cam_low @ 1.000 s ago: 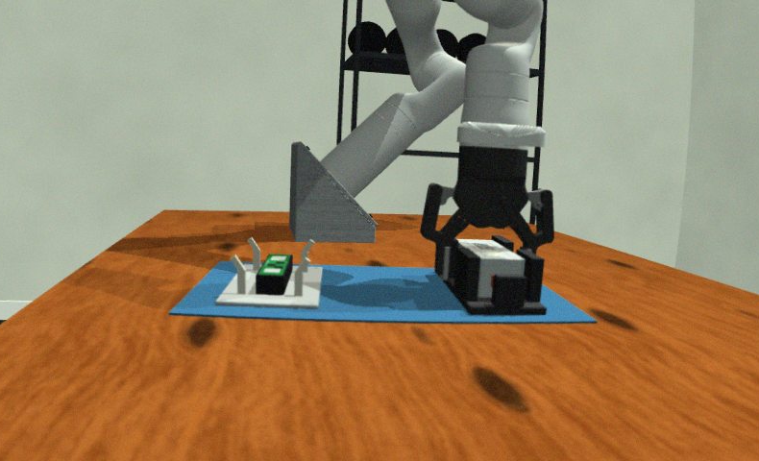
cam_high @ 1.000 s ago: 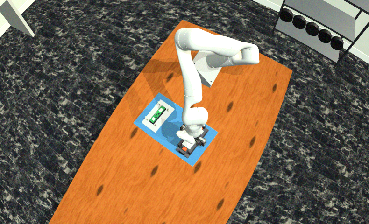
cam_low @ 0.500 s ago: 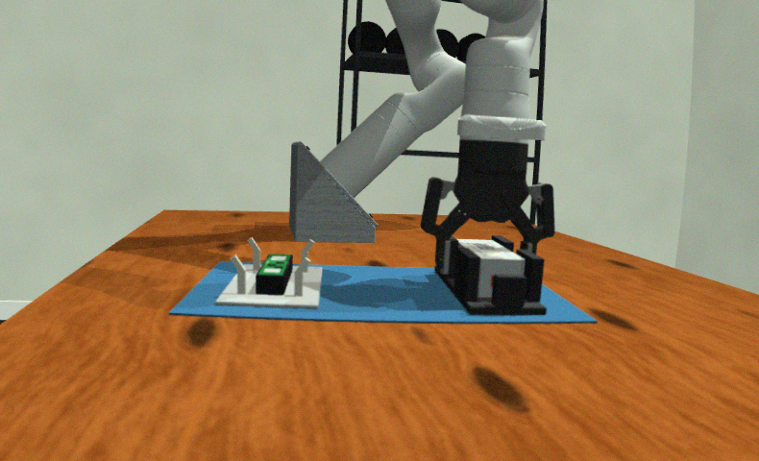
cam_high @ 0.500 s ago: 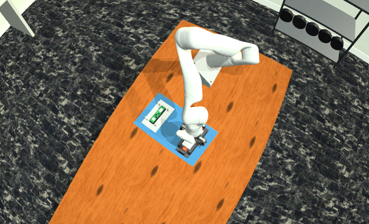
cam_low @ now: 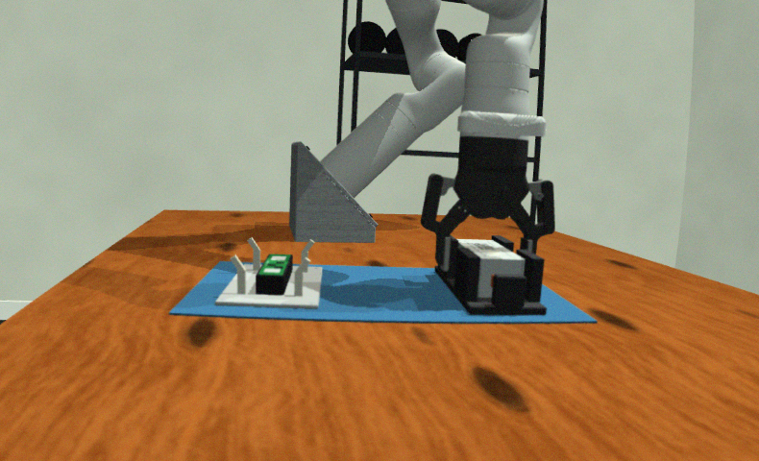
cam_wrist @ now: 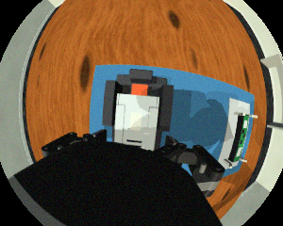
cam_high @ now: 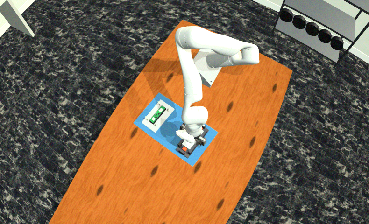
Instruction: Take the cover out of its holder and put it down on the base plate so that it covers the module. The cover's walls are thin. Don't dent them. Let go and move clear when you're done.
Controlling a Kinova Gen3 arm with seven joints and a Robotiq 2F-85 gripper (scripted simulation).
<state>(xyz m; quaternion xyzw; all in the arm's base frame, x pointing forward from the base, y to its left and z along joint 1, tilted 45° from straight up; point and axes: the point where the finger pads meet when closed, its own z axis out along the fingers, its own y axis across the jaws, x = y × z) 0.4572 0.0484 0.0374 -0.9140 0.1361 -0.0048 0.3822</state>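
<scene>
My gripper is now right at the cover.
</scene>
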